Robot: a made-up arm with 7 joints.
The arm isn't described. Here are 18 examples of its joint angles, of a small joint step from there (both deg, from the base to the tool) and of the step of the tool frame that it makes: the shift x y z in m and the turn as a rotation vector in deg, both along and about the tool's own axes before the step.
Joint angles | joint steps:
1: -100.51 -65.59 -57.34 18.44 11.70 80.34 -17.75 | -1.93 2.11 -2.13 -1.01 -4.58 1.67 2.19
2: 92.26 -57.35 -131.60 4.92 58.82 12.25 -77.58 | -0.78 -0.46 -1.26 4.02 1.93 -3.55 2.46
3: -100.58 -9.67 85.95 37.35 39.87 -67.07 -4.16 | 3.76 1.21 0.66 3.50 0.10 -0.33 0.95
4: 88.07 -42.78 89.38 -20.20 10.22 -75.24 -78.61 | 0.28 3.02 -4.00 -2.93 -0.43 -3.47 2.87
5: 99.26 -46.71 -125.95 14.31 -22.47 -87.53 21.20 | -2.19 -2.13 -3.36 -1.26 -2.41 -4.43 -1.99
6: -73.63 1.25 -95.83 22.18 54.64 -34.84 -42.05 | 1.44 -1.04 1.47 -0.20 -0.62 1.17 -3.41
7: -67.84 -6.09 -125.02 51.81 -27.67 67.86 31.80 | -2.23 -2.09 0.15 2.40 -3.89 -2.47 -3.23
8: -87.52 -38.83 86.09 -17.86 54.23 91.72 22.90 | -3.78 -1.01 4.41 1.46 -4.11 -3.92 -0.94
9: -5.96 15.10 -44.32 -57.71 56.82 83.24 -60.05 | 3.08 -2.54 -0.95 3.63 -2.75 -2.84 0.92
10: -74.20 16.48 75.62 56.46 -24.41 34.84 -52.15 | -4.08 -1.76 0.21 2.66 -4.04 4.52 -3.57
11: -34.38 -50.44 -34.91 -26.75 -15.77 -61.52 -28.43 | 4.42 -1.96 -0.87 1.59 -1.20 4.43 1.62
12: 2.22 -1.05 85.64 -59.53 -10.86 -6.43 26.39 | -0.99 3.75 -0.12 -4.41 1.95 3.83 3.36
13: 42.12 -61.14 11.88 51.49 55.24 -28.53 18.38 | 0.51 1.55 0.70 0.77 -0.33 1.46 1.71
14: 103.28 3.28 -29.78 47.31 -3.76 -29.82 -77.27 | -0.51 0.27 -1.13 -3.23 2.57 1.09 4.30
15: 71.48 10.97 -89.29 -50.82 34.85 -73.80 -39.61 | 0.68 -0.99 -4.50 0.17 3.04 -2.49 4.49
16: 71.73 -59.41 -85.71 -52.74 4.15 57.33 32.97 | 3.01 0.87 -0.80 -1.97 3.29 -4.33 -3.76
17: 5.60 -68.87 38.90 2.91 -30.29 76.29 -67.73 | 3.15 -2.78 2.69 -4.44 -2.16 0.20 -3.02
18: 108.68 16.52 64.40 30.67 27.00 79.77 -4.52 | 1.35 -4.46 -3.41 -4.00 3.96 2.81 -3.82
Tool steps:
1: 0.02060 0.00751 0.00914 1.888 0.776 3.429
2: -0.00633 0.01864 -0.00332 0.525 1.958 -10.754
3: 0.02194 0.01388 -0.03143 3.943 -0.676 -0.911
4: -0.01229 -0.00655 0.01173 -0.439 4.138 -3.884
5: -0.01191 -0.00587 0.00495 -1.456 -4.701 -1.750
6: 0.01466 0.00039 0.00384 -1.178 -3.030 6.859
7: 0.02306 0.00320 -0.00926 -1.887 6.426 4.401
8: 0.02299 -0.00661 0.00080 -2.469 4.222 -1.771
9: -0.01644 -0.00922 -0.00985 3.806 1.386 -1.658
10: -0.00757 0.00052 0.00952 1.770 4.064 13.362
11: 0.03312 -0.02361 0.02060 -6.842 -2.233 1.988
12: 0.01468 0.00369 0.00456 -0.550 -1.881 4.519
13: 0.00356 0.00985 -0.00108 1.199 -1.057 -1.294
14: -0.00399 -0.00615 -0.01253 0.950 -0.909 -1.612
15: -0.02830 0.01271 -0.00504 3.886 5.487 -10.070
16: -0.01306 -0.02635 -0.00964 2.454 -0.700 -2.137
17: 0.00745 0.01584 -0.00496 -5.043 7.771 5.727
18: 0.00692 0.01169 0.01015 1.857 -10.107 5.935
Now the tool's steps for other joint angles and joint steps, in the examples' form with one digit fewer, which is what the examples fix.
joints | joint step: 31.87 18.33 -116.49 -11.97 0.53 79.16 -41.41 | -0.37 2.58 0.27 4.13 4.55 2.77 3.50
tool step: -0.0029 -0.0058 0.0011 0.07 -3.47 -6.77
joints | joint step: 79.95 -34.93 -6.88 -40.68 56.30 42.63 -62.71 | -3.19 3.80 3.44 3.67 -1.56 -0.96 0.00
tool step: 0.0124 0.0082 -0.0004 -2.46 5.24 -4.88
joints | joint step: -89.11 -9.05 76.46 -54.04 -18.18 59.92 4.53 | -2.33 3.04 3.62 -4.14 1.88 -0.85 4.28
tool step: -0.0074 -0.0069 0.0045 -2.36 -1.60 -3.11
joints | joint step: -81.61 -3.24 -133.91 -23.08 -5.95 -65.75 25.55 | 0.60 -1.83 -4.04 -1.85 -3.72 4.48 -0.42
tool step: 0.0015 -0.0003 0.0313 -5.16 -5.78 3.00
